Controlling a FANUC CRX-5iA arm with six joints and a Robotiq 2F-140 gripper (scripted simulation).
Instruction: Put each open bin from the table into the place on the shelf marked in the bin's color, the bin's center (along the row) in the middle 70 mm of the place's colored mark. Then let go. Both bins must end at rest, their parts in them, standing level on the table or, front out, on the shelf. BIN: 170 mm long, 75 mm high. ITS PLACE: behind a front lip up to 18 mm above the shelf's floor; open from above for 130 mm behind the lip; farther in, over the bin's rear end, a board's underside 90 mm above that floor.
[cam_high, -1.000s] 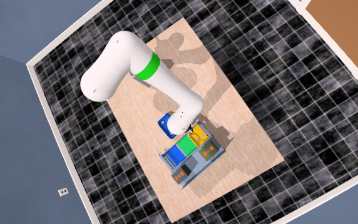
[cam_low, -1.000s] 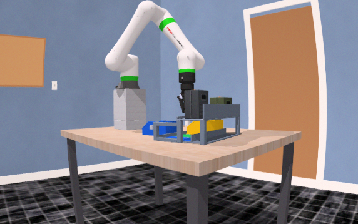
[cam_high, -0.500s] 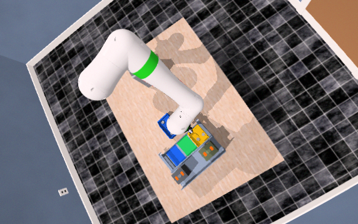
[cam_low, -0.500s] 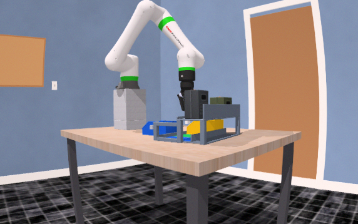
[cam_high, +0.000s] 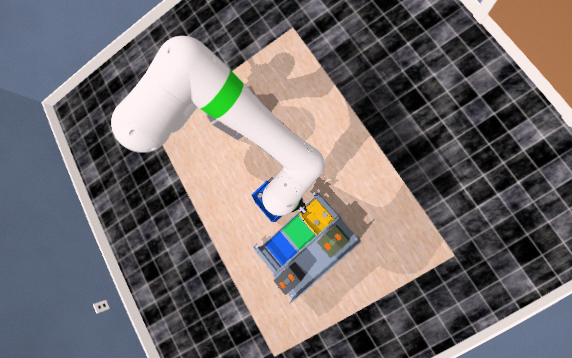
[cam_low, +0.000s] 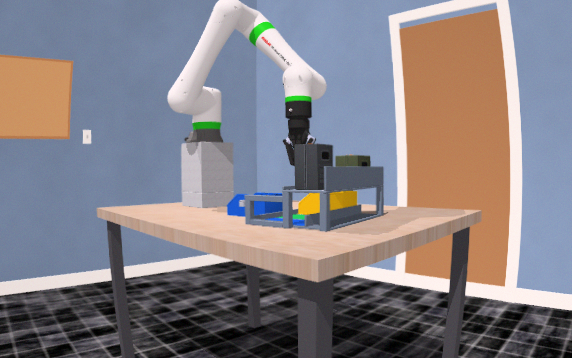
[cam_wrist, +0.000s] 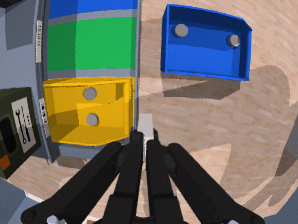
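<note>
My hand is 140 mm to the left of the blue bin, 90 mm above it and 80 mm past it. The rest, counted from my hand: yellow bin: 110 mm ahead, 90 mm below, 30 mm to the left; then dark box: 260 mm ahead, 180 mm to the right, 30 mm above.
</note>
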